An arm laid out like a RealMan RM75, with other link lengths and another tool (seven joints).
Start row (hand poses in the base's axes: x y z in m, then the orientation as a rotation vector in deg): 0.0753 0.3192 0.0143 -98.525 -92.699 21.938
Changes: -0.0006 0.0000 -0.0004 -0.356 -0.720 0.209; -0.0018 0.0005 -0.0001 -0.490 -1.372 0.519; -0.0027 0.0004 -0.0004 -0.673 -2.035 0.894; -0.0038 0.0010 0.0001 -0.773 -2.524 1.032; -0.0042 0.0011 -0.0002 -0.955 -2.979 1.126; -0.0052 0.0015 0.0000 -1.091 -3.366 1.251; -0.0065 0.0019 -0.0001 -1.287 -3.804 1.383; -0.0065 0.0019 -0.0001 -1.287 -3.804 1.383; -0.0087 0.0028 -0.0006 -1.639 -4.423 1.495; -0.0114 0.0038 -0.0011 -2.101 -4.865 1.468; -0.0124 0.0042 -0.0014 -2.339 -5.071 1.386; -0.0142 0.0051 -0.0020 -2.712 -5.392 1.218; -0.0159 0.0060 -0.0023 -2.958 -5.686 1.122; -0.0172 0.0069 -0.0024 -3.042 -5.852 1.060
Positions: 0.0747 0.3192 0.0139 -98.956 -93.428 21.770; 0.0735 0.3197 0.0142 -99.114 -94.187 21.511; 0.0726 0.3196 0.0139 -99.261 -95.017 21.315; 0.0715 0.3202 0.0144 -99.447 -95.500 21.071; 0.0711 0.3203 0.0141 -99.712 -95.924 20.905; 0.0701 0.3207 0.0143 -99.889 -96.325 20.768; 0.0688 0.3211 0.0142 -100.128 -96.774 20.645; 0.0688 0.3211 0.0142 -100.128 -96.774 20.645; 0.0666 0.3220 0.0137 -100.577 -97.344 20.498; 0.0639 0.3230 0.0132 -101.140 -97.668 20.526; 0.0629 0.3234 0.0129 -101.473 -97.755 20.525; 0.0611 0.3243 0.0123 -102.024 -97.853 20.504; 0.0594 0.3252 0.0120 -102.413 -97.990 20.429; 0.0581 0.3261 0.0119 -102.597 -98.056 20.335
